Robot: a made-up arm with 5 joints.
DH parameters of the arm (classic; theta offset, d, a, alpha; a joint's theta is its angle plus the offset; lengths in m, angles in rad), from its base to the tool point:
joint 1: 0 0.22 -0.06 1.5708
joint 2: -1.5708 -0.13 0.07 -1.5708
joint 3: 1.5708 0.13 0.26 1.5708
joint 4: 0 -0.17 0.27 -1.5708
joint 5: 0 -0.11 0.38 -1.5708
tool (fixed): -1.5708 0.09 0 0
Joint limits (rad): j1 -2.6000..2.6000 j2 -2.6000..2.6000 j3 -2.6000..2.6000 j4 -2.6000..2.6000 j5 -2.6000..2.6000
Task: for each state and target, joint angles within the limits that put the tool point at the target. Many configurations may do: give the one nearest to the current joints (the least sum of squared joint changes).
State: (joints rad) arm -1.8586 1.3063 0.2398 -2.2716 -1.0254
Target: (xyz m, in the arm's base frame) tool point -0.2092 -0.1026 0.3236
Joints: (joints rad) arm -2.3232 2.1892 0.5869 -2.6000 -0.8703
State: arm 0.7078 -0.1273 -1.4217 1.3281 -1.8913
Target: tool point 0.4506 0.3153 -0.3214
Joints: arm 0.5131 0.1350 -1.4035 1.2106 -1.2723
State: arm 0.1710 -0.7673 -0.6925 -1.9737 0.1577
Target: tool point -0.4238 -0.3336 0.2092
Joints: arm 0.9416 -0.0274 -0.6581 -1.8386 -0.5533
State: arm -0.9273 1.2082 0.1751 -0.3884 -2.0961
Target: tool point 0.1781 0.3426 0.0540
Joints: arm -0.2538 0.6873 0.0221 -0.6088 -2.3837
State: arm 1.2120 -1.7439 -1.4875 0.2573 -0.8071
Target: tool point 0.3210 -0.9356 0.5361
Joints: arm 1.8880 -2.0669 -1.7765 0.2232 -0.5633
